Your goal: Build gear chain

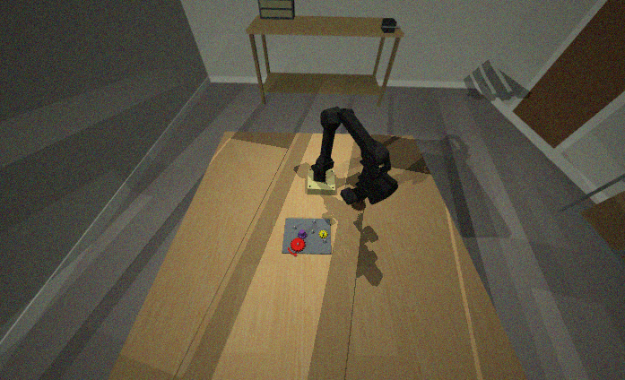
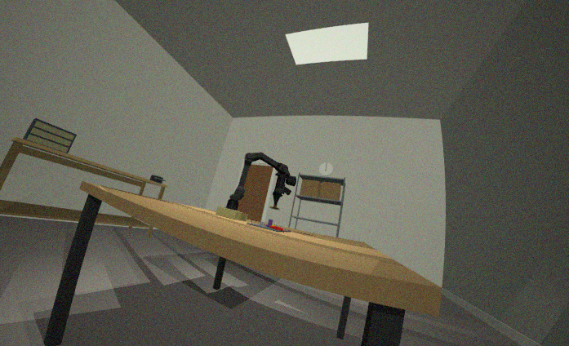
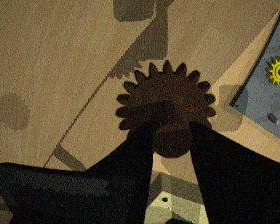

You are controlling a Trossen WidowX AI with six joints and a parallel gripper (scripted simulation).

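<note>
The small purple gear is 9 cm ahead of my gripper tip, 24 cm to the right of it and 12 cm below it. Round my gripper tip: red gear 14 cm ahead, 26 cm to the right, 13 cm below; brown gear 1 cm below.
</note>
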